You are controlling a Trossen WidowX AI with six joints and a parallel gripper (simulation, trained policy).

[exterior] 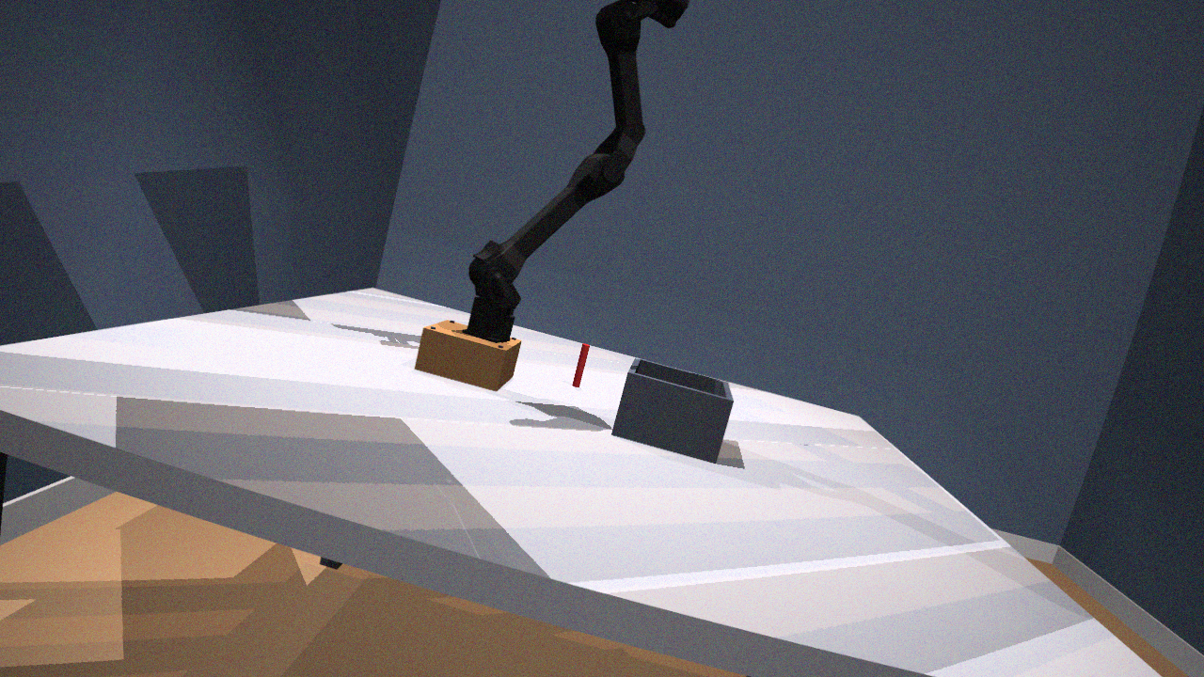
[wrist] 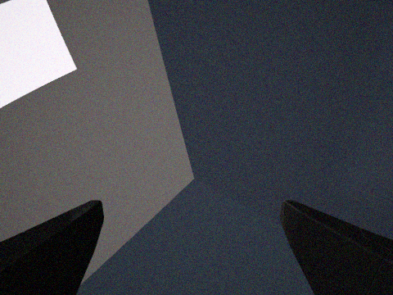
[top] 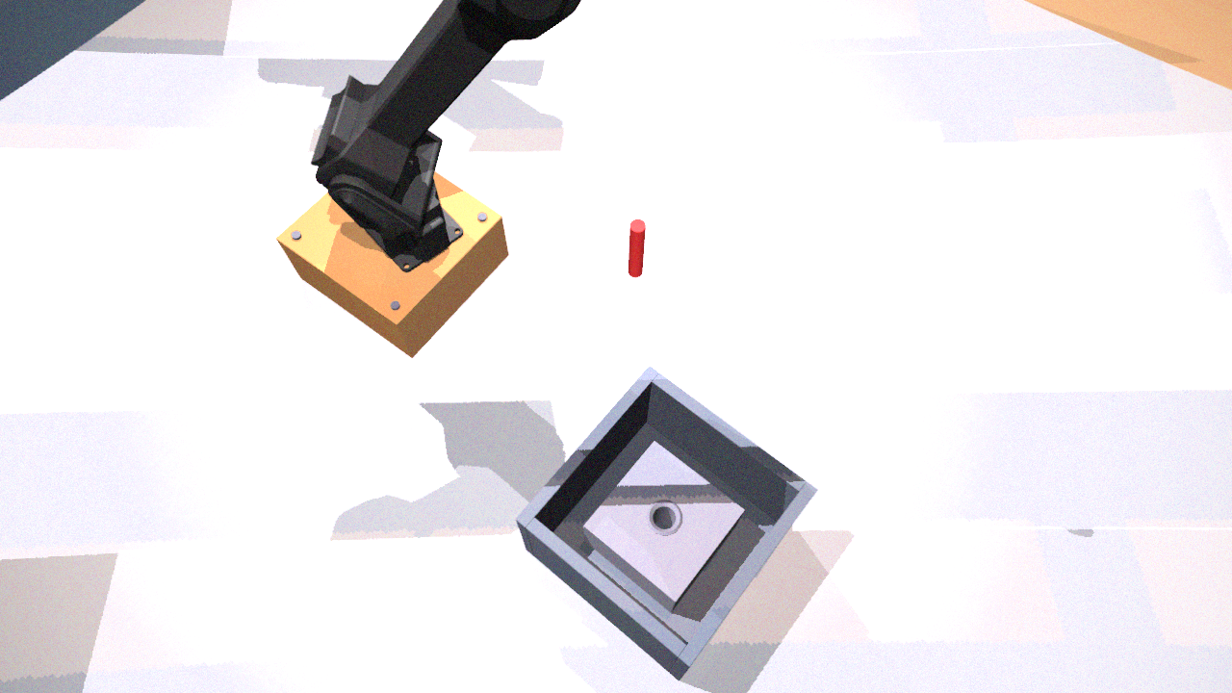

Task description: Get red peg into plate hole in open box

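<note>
My gripper tip is 79 cm above the red peg, 17 cm to the right of it and 3 cm past it. The rest, counted from my gripper tip: pale plate (79 cm below, 17 cm ahead, 2 cm to the left); then grey box (81 cm below, 17 cm ahead, 2 cm to the left).
</note>
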